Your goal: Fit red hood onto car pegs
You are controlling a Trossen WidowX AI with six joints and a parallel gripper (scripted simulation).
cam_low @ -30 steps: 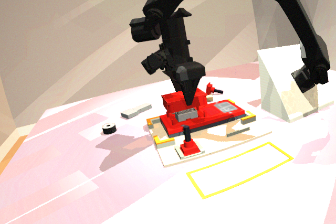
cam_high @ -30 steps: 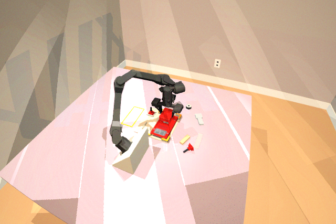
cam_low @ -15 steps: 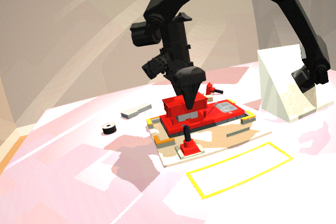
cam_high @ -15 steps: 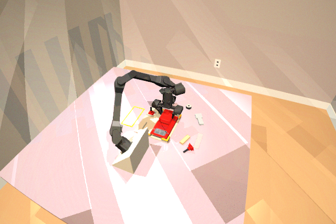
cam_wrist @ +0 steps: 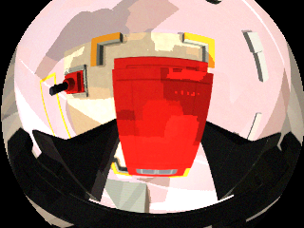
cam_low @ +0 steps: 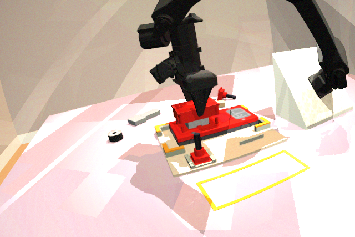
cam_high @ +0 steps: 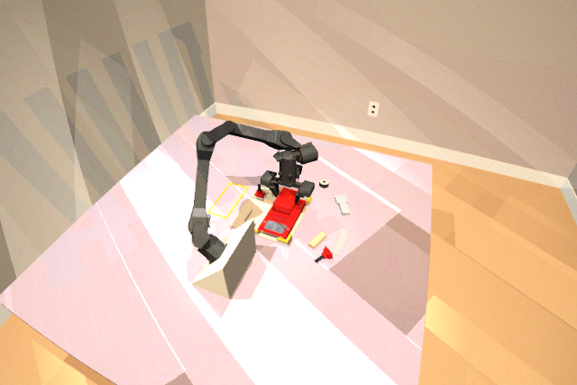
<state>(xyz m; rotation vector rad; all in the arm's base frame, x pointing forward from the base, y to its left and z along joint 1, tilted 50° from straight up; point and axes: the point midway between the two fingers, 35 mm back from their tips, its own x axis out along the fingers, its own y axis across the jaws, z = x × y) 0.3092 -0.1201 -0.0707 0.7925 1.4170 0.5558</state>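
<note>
The engine block lies 3 cm below my gripper tip. Also, from my gripper tip: red hood: 1 cm above; then black wheel: 19 cm ahead, 11 cm to the right, 5 cm below; then wooden strip: 11 cm behind, 14 cm to the right, 5 cm below.
</note>
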